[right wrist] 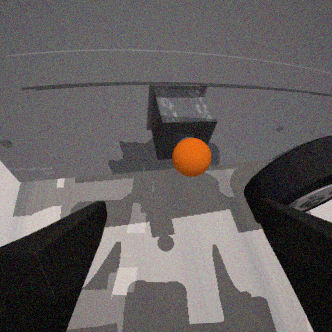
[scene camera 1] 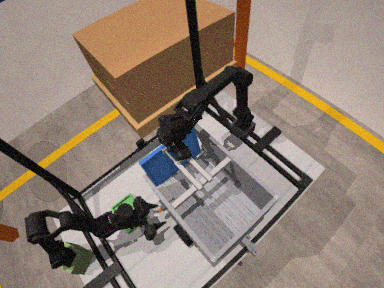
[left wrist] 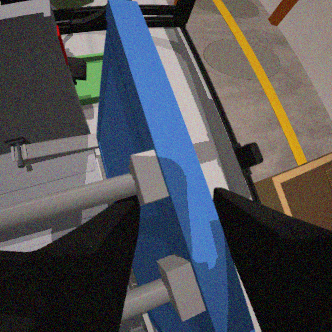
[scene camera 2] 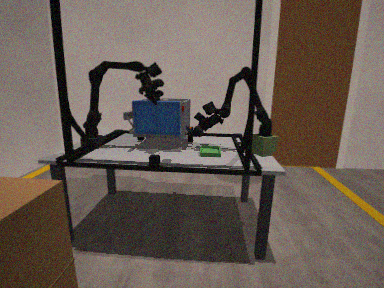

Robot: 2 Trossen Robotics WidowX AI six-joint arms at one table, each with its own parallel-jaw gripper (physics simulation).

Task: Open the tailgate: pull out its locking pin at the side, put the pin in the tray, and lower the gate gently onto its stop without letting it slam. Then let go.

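Frame: origin at the left arm's base, x ahead, y left, z up, level; centimetres.
Seen in the pictures: left gripper, fingertip midpoint: (scene camera 1: 165,147) (left wrist: 176,197) (scene camera 2: 158,105); right gripper, fingertip midpoint: (right wrist: 182,207) (scene camera 1: 161,213) (scene camera 2: 191,134); left arm's base, link origin: (scene camera 1: 242,124) (scene camera 2: 91,136); right arm's base, link origin: (scene camera 1: 67,257) (scene camera 2: 265,135).
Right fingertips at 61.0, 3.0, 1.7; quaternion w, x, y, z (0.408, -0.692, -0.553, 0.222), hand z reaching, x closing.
Observation:
Pixels of each thing's top centre, then the offset from my right fingertips to it, as dx, dy, dz. "spot": a spot on its surface instead.
- grey truck bed, surface spot: (scene camera 1: 255,191) spot: -29.9, +24.8, +11.7
- locking pin's round orange head, top centre: (right wrist: 195,143) (scene camera 1: 159,209) -0.5, -0.3, +4.6
- dark bracket, top centre: (right wrist: 171,87) -4.0, +0.0, +4.7
- green tray, top centre: (left wrist: 95,73) (scene camera 1: 128,212) (scene camera 2: 210,149) +10.9, -14.3, -5.8
- black wheel, top centre: (scene camera 1: 181,233) +0.1, +12.5, +2.4
The blue tailgate (scene camera 1: 160,168) (scene camera 2: 157,117) (left wrist: 150,100) stands upright at the end of the grey truck bed (scene camera 1: 255,191). My left gripper (scene camera 1: 186,154) (scene camera 2: 156,100) (left wrist: 176,197) is shut on the tailgate's top edge, one finger on each side. The locking pin's round orange head (scene camera 1: 160,210) (right wrist: 192,156) sits at the dark bracket (right wrist: 185,137) on the truck's side; its shaft is hidden. My right gripper (scene camera 1: 161,215) (scene camera 2: 192,132) (right wrist: 182,207) is open and empty, with its fingertips short of the orange head. The green tray (scene camera 1: 119,204) (scene camera 2: 210,154) lies on the table, partly hidden under the right arm in scene camera 1.
A black wheel (scene camera 1: 183,234) (right wrist: 275,167) is beside the bracket, near one right fingertip in the right wrist view. A pale green box (scene camera 1: 77,257) (scene camera 2: 265,145) stands by the right arm's base. A large cardboard box (scene camera 1: 165,40) (scene camera 2: 35,225) stands off the table. Dark frame posts rise around the table.

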